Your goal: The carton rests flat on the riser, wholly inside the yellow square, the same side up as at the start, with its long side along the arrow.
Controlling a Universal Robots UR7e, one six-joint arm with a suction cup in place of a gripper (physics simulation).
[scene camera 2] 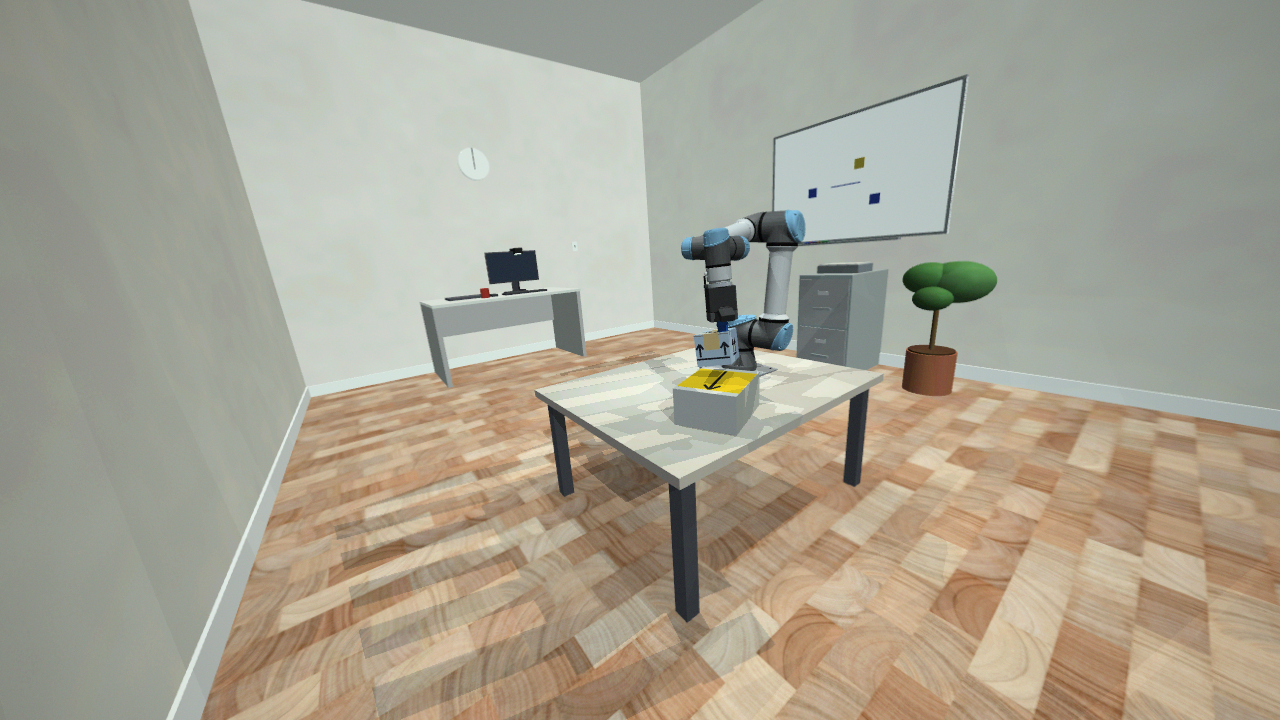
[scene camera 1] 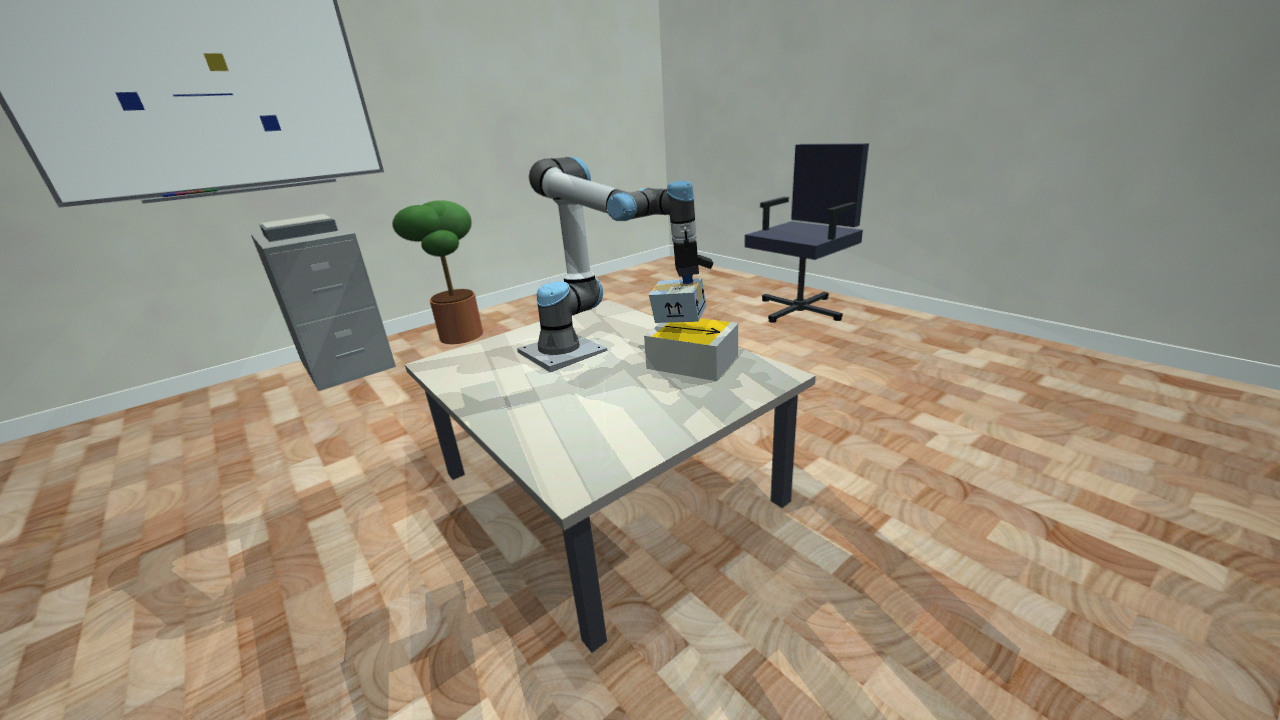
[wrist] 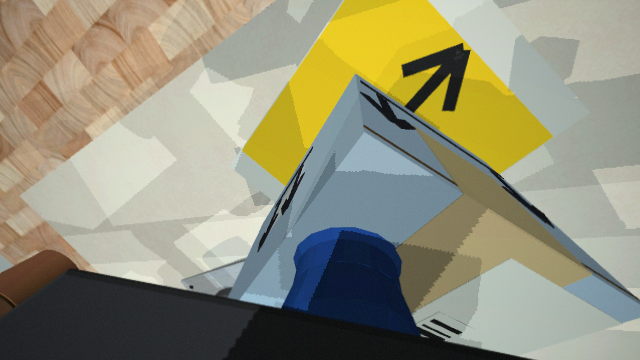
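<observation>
The pale blue carton (scene camera 1: 674, 302) (scene camera 2: 716, 349) (wrist: 370, 185), with tan tape and side arrows pointing up, hangs from my blue suction cup (scene camera 1: 686, 278) (scene camera 2: 722, 327) (wrist: 348, 270), which is attached to its top. The carton is above the grey riser (scene camera 1: 680, 356) (scene camera 2: 707, 409) (wrist: 540, 95), with a gap under it. The yellow square (scene camera 1: 693, 338) (scene camera 2: 738, 380) (wrist: 350, 40) covers most of the riser's top. The black arrow (scene camera 1: 702, 330) (scene camera 2: 716, 381) (wrist: 432, 86) is partly hidden by the carton in the wrist view. The carton looks slightly tilted or turned against the riser; I cannot tell which.
The riser stands on the table (scene camera 1: 572, 447) (scene camera 2: 626, 420) near one edge. The arm's base plate (scene camera 1: 581, 354) is bolted farther in on the table. A chair (scene camera 1: 805, 234), a plant (scene camera 1: 456, 315) (scene camera 2: 929, 368), a filing cabinet (scene camera 1: 335, 304) and a desk (scene camera 2: 501, 308) stand away from the table.
</observation>
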